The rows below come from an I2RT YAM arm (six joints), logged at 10 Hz.
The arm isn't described. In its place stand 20 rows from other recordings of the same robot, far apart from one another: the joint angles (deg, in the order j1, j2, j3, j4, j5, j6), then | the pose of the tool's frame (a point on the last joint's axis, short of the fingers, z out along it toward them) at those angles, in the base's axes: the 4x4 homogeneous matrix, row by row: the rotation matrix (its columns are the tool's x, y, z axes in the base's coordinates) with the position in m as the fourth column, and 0 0 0 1 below.
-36.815, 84.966, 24.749, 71.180, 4.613, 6.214 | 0.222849, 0.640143, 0.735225, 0.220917; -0.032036, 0.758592, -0.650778, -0.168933; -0.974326, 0.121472, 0.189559, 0.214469; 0, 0, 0, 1
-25.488, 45.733, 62.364, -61.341, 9.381, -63.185 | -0.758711, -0.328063, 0.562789, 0.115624; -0.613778, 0.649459, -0.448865, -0.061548; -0.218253, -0.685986, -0.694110, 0.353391; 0, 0, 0, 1
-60.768, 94.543, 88.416, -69.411, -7.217, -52.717 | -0.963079, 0.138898, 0.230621, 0.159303; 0.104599, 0.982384, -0.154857, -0.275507; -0.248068, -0.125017, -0.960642, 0.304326; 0, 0, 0, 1
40.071, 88.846, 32.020, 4.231, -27.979, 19.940 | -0.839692, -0.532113, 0.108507, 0.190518; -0.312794, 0.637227, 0.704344, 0.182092; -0.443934, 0.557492, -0.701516, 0.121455; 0, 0, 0, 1
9.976, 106.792, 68.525, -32.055, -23.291, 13.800 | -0.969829, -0.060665, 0.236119, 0.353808; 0.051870, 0.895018, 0.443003, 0.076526; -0.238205, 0.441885, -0.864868, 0.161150; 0, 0, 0, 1
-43.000, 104.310, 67.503, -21.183, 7.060, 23.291 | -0.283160, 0.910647, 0.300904, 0.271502; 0.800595, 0.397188, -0.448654, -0.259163; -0.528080, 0.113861, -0.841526, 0.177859; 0, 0, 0, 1
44.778, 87.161, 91.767, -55.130, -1.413, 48.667 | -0.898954, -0.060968, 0.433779, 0.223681; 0.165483, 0.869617, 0.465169, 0.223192; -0.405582, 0.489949, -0.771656, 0.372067; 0, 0, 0, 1
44.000, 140.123, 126.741, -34.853, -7.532, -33.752 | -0.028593, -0.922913, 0.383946, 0.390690; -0.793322, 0.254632, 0.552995, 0.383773; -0.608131, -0.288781, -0.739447, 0.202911; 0, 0, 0, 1
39.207, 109.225, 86.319, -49.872, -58.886, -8.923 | -0.650038, -0.631529, -0.422637, 0.277755; -0.633728, 0.143617, 0.760107, 0.265923; -0.419331, 0.761936, -0.493574, 0.234435; 0, 0, 0, 1
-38.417, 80.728, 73.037, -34.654, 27.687, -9.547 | -0.656343, 0.720421, 0.224068, 0.229696; 0.333082, 0.543171, -0.770728, -0.203277; -0.676956, -0.431229, -0.596466, 0.329644; 0, 0, 0, 1
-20.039, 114.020, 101.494, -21.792, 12.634, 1.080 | -0.520059, 0.513967, 0.682185, 0.438363; 0.209264, 0.851019, -0.481638, -0.168177; -0.828099, -0.107723, -0.550135, 0.298771; 0, 0, 0, 1
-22.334, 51.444, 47.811, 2.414, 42.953, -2.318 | -0.056398, 0.906732, 0.417920, 0.179289; -0.008834, 0.418117, -0.908350, -0.099881; -0.998369, -0.054921, -0.015571, 0.362175; 0, 0, 0, 1
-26.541, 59.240, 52.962, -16.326, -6.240, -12.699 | -0.413355, 0.270163, 0.869569, 0.212908; -0.037808, 0.949056, -0.312831, -0.102017; -0.909785, -0.162187, -0.382083, 0.331165; 0, 0, 0, 1
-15.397, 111.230, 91.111, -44.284, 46.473, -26.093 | -0.994125, 0.053017, 0.094359, 0.387322; -0.040413, 0.626930, -0.778027, -0.133437; -0.100406, -0.777270, -0.621104, 0.242803; 0, 0, 0, 1
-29.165, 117.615, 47.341, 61.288, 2.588, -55.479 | -0.510489, 0.185586, 0.839618, 0.339564; -0.657685, 0.544753, -0.520283, -0.191345; -0.553942, -0.817803, -0.156034, 0.119943; 0, 0, 0, 1
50.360, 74.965, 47.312, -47.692, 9.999, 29.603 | -0.897424, -0.330122, 0.292659, 0.147644; -0.320699, 0.943703, 0.081097, 0.168529; -0.302955, -0.021077, -0.952772, 0.202392; 0, 0, 0, 1
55.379, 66.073, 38.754, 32.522, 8.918, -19.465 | 0.290259, -0.666647, 0.686536, 0.156155; -0.159009, 0.673850, 0.721556, 0.216469; -0.943645, -0.318603, 0.089588, 0.305581; 0, 0, 0, 1
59.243, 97.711, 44.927, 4.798, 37.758, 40.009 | -0.593072, -0.115569, 0.796812, 0.182253; -0.002673, 0.989922, 0.141588, 0.263630; -0.805145, 0.081842, -0.587404, 0.140404; 0, 0, 0, 1
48.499, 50.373, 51.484, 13.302, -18.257, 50.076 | -0.593788, -0.711976, 0.374842, 0.124059; 0.427956, 0.115048, 0.896447, 0.157050; -0.681374, 0.692715, 0.236380, 0.408411; 0, 0, 0, 1
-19.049, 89.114, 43.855, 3.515, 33.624, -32.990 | -0.888493, 0.212847, 0.406542, 0.285005; -0.172877, 0.665401, -0.726193, -0.119263; -0.425081, -0.715499, -0.554408, 0.176676; 0, 0, 0, 1
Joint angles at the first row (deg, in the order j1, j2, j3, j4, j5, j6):
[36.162, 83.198, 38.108, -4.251, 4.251, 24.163]
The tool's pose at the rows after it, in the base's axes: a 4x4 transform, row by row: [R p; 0 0 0 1], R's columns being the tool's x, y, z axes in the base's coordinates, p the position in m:
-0.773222, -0.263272, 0.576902, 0.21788; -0.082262, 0.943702, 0.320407, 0.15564; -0.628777, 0.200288, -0.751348, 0.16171; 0, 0, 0, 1
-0.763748, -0.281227, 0.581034, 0.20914; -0.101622, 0.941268, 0.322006, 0.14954; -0.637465, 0.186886, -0.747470, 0.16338; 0, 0, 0, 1
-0.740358, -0.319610, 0.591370, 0.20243; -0.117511, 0.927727, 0.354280, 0.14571; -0.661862, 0.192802, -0.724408, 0.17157; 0, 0, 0, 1
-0.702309, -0.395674, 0.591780, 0.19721; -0.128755, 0.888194, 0.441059, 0.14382; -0.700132, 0.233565, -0.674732, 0.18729; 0, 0, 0, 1
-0.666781, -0.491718, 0.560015, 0.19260; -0.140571, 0.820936, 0.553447, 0.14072; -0.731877, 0.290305, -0.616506, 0.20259; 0, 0, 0, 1
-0.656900, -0.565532, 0.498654, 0.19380; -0.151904, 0.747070, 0.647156, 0.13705; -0.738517, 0.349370, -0.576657, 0.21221; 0, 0, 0, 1
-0.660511, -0.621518, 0.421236, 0.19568; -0.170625, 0.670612, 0.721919, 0.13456; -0.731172, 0.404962, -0.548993, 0.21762; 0, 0, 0, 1
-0.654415, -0.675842, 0.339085, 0.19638; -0.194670, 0.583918, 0.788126, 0.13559; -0.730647, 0.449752, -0.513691, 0.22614; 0, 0, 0, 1
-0.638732, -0.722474, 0.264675, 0.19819; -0.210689, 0.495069, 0.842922, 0.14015; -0.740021, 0.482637, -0.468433, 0.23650; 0, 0, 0, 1
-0.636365, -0.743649, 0.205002, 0.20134; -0.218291, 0.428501, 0.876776, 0.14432; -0.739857, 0.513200, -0.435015, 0.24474; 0, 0, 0, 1
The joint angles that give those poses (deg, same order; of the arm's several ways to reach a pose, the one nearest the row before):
[36.162, 81.232, 36.402, -4.097, 4.688, 23.026]
[36.229, 78.302, 34.436, -4.733, 4.799, 21.760]
[36.272, 74.782, 33.342, -5.105, 3.683, 20.119]
[36.030, 70.564, 33.146, -5.017, -0.492, 17.999]
[35.026, 66.697, 33.145, -4.906, -7.573, 15.661]
[32.928, 65.407, 33.999, -5.410, -15.792, 13.803]
[31.068, 65.363, 35.027, -6.482, -23.639, 12.272]
[30.261, 65.450, 36.751, -7.966, -30.654, 10.830]
[30.263, 66.106, 38.915, -8.446, -36.489, 10.023]
[30.238, 67.200, 41.058, -8.972, -40.863, 10.042]

